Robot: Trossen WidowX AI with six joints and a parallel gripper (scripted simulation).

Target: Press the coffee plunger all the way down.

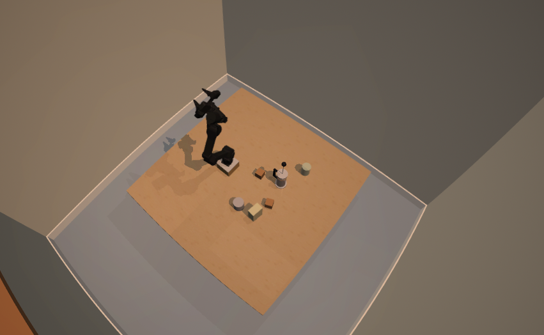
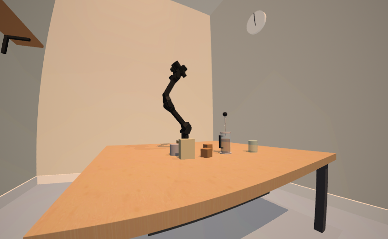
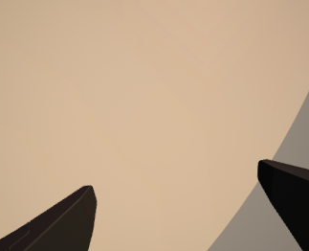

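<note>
The coffee press lies 510 mm ahead of my gripper tip, 90 mm to the left of it and 570 mm below it.
</note>
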